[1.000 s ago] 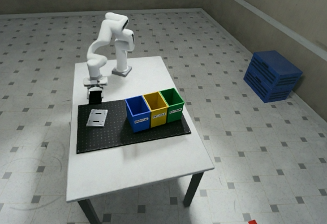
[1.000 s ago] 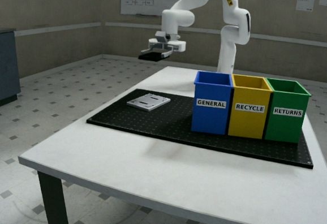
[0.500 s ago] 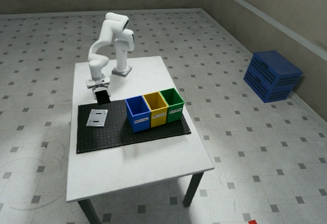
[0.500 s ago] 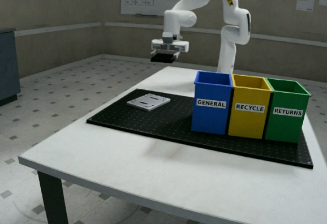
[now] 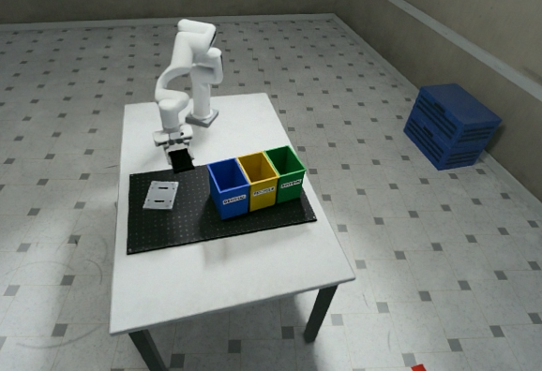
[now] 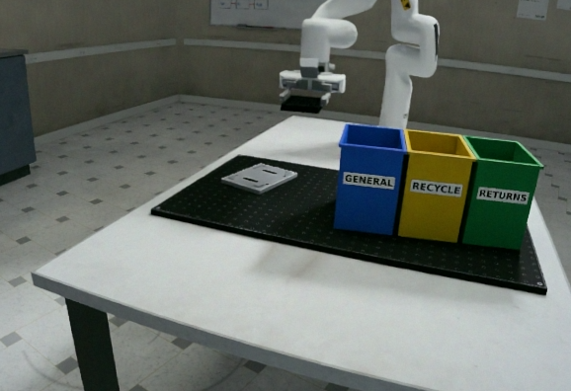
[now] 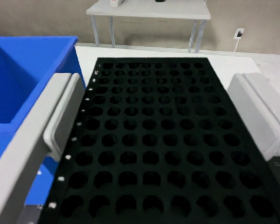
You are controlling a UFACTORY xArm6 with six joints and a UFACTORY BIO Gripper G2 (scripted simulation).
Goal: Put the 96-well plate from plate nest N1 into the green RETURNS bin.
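Now: hand 440 mm to the right of the green returns bin, 130 mm above it and 20 mm short of it. Round my hand: blue general bin: 190 mm to the left, 130 mm below, 80 mm ahead; black 96-well plate: 10 mm below; plate nest N1: 220 mm below, 110 mm to the right, 10 mm behind.
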